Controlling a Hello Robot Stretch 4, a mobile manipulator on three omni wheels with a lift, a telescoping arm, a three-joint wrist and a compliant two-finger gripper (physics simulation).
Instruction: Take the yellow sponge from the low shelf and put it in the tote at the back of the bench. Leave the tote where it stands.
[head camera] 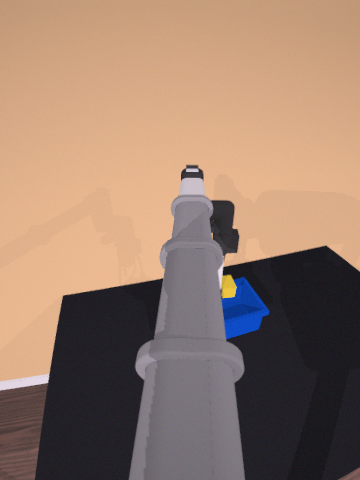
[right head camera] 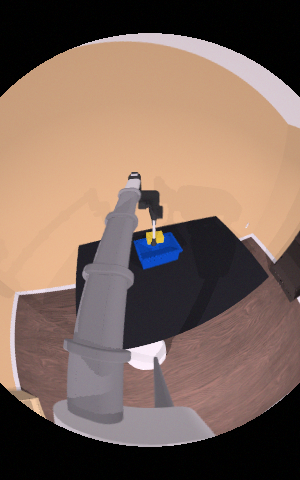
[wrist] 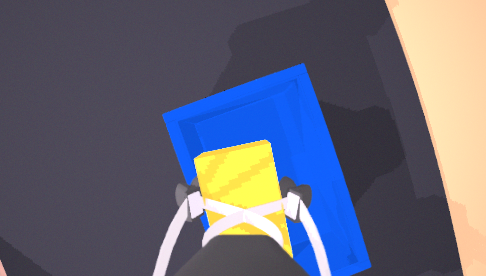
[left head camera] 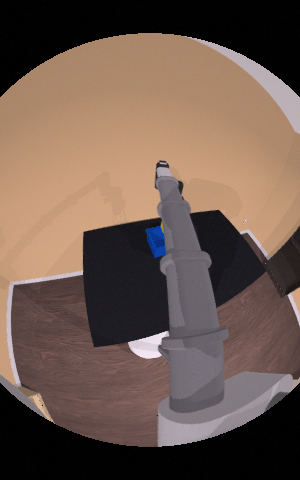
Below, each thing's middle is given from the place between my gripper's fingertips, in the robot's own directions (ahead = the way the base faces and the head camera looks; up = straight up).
Scene:
Right now the blue tote (head camera: pixel 243 313) is 14 cm below my hand, 3 cm to the right of it and 3 cm ahead of it. Also, from my hand: yellow sponge (wrist: pixel 244 176) 3 cm above, 1 cm to the right.

